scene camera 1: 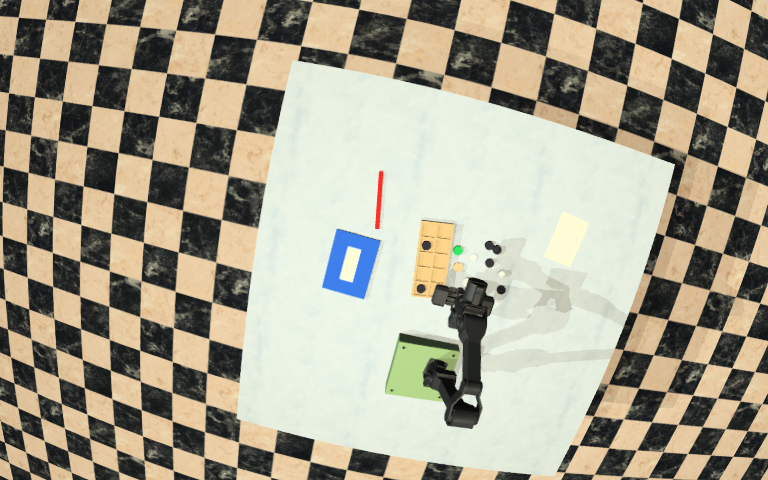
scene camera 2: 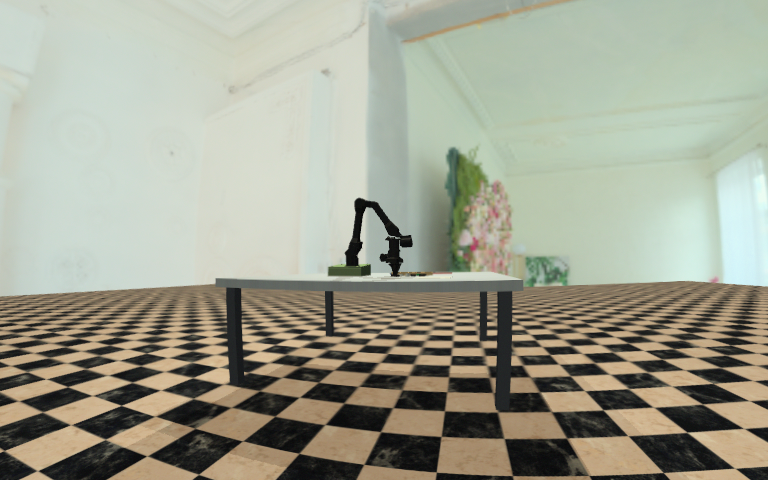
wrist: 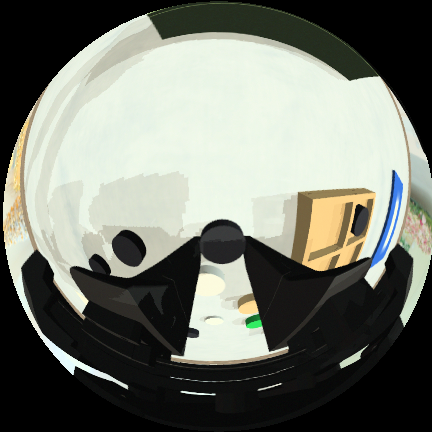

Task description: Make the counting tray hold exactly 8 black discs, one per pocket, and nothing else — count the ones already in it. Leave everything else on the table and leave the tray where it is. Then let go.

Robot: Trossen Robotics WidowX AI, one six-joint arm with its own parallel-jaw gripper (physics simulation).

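My gripper [scene camera 2: 394, 274] [wrist: 221, 241] is shut on a black disc [wrist: 223, 242], low at the table, beside the counting tray's near end; the arm hides its fingertips in scene camera 1. The wooden counting tray [scene camera 1: 443, 245] [wrist: 325, 215] has two columns of pockets. One black disc [scene camera 1: 426, 245] lies in its left column, and another black disc [scene camera 1: 420, 288] [wrist: 360, 220] in the near left pocket. The arm covers the tray's near right corner in scene camera 1. Right of the tray lie several loose black discs, among them one [scene camera 1: 489, 263] and another [scene camera 1: 500, 289].
A green disc [scene camera 1: 458, 250] [wrist: 254, 321], a tan disc [scene camera 1: 458, 266] [wrist: 247, 304] and cream discs, one [scene camera 1: 473, 257] between tray and black discs, lie near. A blue plate [scene camera 1: 331, 271] and red bar [scene camera 1: 378, 199] are left, a cream card [scene camera 1: 566, 239] right, the green base [scene camera 1: 404, 370] [scene camera 2: 349, 271] near.
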